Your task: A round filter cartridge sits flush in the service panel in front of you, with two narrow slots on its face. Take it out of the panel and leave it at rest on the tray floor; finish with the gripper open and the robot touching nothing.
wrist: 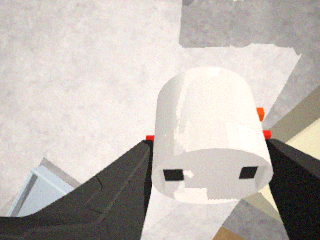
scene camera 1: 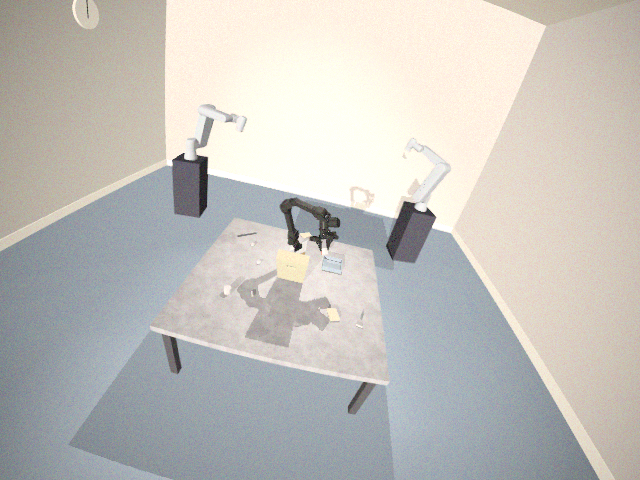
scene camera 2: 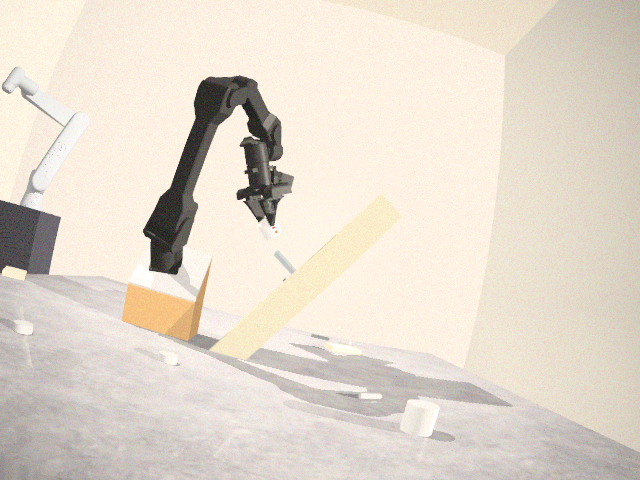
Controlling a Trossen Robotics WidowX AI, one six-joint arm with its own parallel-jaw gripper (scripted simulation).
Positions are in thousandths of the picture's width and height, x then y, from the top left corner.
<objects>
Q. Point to a round filter cartridge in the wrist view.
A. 655,615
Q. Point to a service panel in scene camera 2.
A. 548,507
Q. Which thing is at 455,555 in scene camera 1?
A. A service panel.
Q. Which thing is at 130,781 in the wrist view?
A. A tray.
</objects>
